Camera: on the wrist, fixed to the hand. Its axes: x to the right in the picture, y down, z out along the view.
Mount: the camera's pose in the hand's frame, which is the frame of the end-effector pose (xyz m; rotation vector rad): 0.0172 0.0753 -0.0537 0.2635 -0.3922 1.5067
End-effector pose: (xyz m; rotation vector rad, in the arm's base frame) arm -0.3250 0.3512 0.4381 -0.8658 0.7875 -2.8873
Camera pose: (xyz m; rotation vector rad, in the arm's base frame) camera -0.3763 0.3075 0.3725 -0.4127 0.5630 -1.3837
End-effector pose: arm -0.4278 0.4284 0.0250 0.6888 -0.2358 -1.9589
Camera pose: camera -0.3464 0.3844 0.0083 0.1076 -0.9398 -0.5673
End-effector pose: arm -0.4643 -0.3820 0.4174 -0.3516 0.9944 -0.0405
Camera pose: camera -0.5087 -0.3289 0.3537 0.6668 0.6466 1.2025
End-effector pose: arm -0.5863 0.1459 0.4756 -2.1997 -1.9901 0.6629
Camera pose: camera -0.4954 0.1634 0.4927 2.6199 -0.1328 -1.1342
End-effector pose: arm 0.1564 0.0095 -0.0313 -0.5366 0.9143 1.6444
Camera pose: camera 0.0736 -0.0285 -0.0546 0.9065 1.2787 2.6851
